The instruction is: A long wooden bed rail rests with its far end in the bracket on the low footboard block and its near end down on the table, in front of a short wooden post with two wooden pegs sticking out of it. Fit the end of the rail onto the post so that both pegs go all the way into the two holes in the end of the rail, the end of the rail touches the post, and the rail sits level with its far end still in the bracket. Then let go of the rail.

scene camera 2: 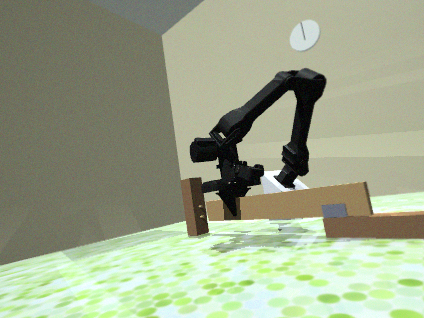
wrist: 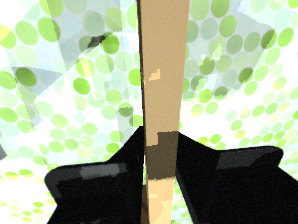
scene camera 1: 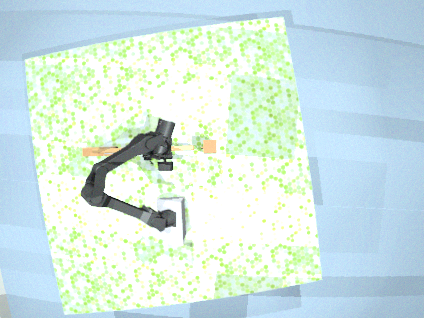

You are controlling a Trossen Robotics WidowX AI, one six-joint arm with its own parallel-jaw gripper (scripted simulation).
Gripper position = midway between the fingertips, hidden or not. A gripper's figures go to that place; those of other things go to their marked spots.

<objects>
My gripper (scene camera 2: 237, 215): 70 cm from the lens. A long wooden rail (scene camera 2: 306, 203): 57 cm from the lens.
</objects>
